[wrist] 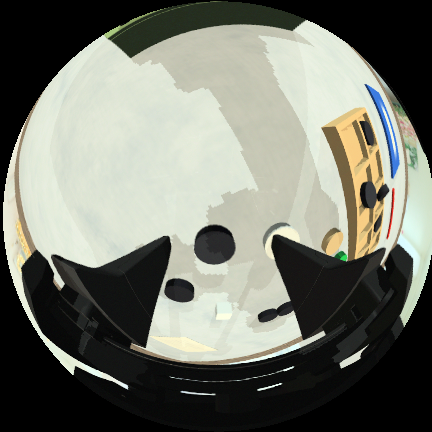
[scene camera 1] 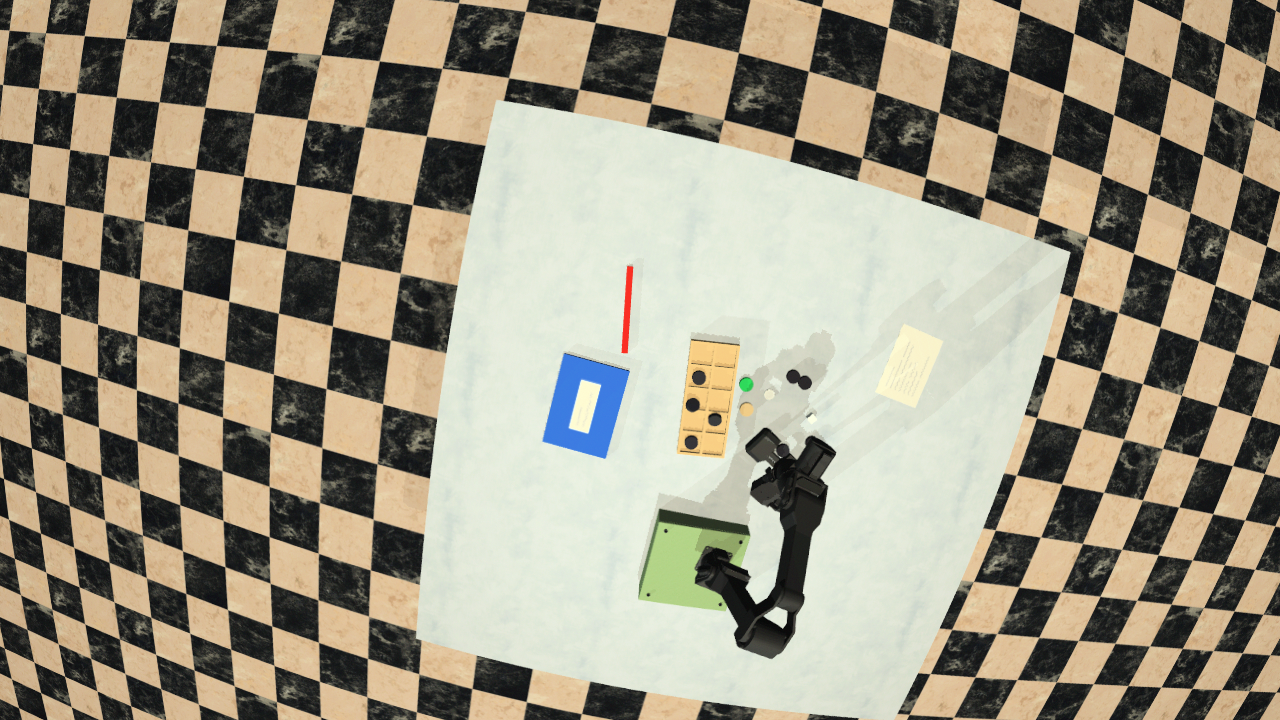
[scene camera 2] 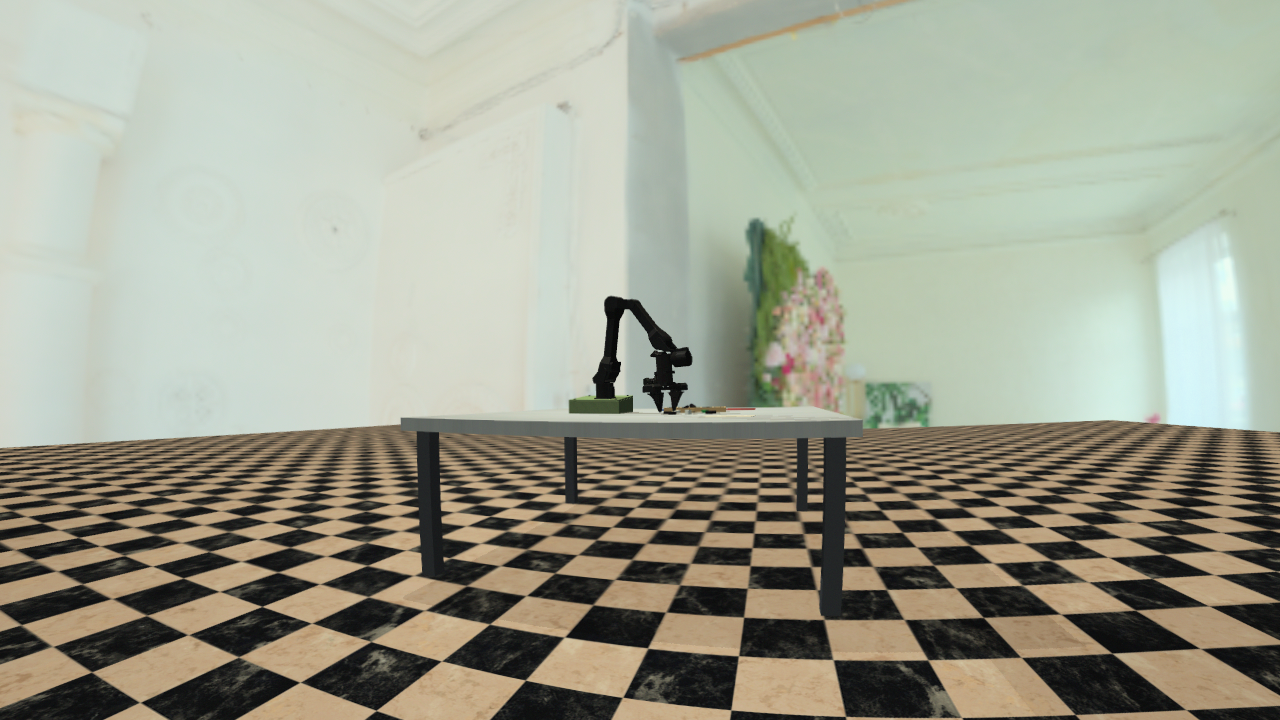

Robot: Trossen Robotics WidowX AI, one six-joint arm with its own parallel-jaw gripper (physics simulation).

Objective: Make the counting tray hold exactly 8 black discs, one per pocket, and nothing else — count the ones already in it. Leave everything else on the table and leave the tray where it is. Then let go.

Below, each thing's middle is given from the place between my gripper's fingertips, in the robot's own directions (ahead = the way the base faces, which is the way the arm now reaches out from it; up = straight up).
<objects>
My hand is 19 cm to the right of the tan counting tray (scene camera 1: pixel 719 361) and 5 cm short of it.
</objects>
